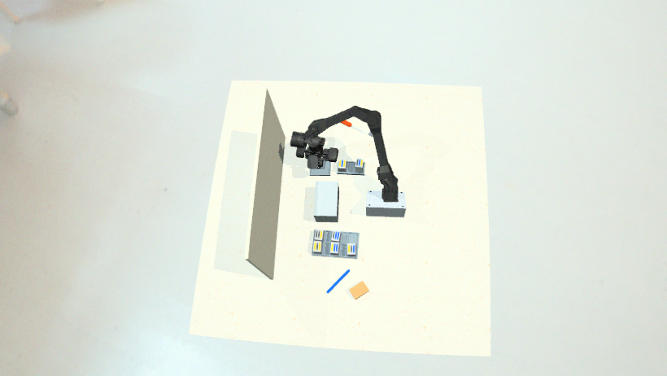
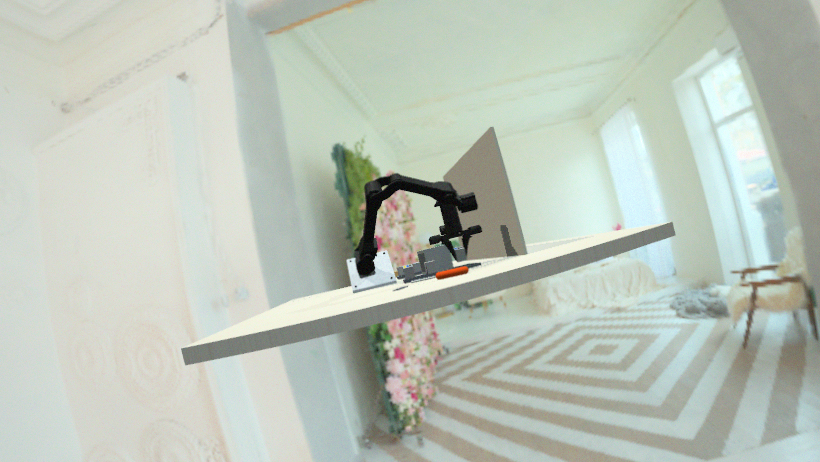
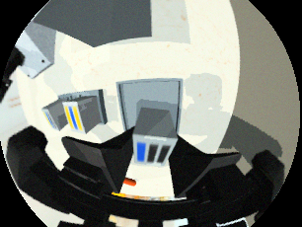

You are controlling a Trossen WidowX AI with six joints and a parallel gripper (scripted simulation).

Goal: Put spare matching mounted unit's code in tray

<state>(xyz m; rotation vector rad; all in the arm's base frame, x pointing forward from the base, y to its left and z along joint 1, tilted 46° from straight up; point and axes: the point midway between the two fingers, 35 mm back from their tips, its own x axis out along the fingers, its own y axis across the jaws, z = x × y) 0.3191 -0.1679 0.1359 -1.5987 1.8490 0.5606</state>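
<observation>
My gripper tip is 30 mm above the tray. Also, from my gripper tip: mounted unit 40 mm behind, 220 mm to the left, 10 mm above; then blue pen 80 mm behind, 560 mm to the left, 30 mm below; then grey panel 190 mm ahead, 200 mm to the left, 190 mm above.
</observation>
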